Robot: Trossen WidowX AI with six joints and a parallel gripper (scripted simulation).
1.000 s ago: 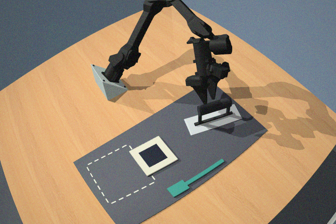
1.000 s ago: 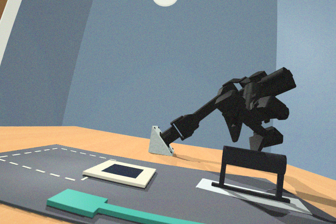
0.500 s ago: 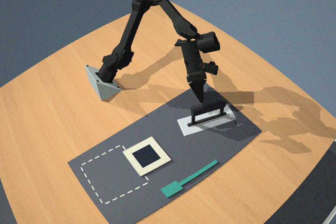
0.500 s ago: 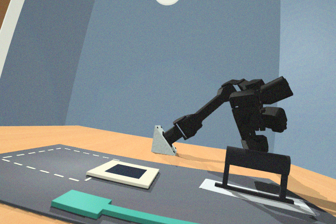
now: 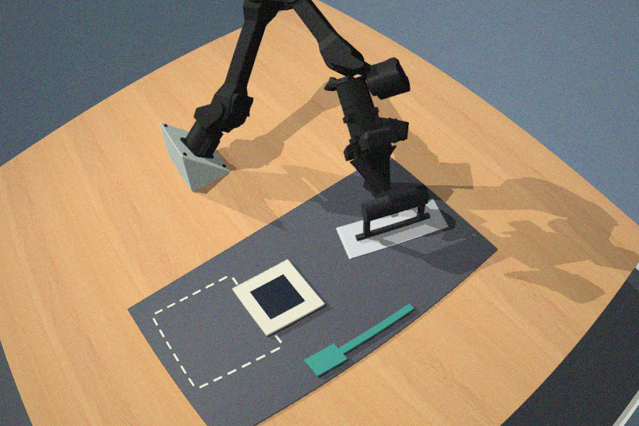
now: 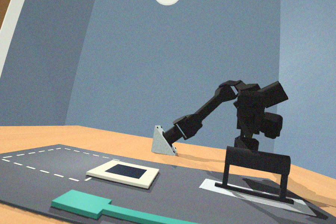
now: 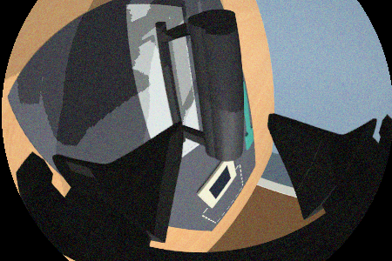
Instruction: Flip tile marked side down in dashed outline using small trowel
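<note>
Right now the grey mat is 19 cm to the right of my gripper tip, 11 cm below it and 2 cm ahead of it. Round my gripper tip: teal flat paddle (23 cm to the right, 15 cm ahead, 8 cm below); cream tile (25 cm to the right, 8 cm below, 1 cm behind).
</note>
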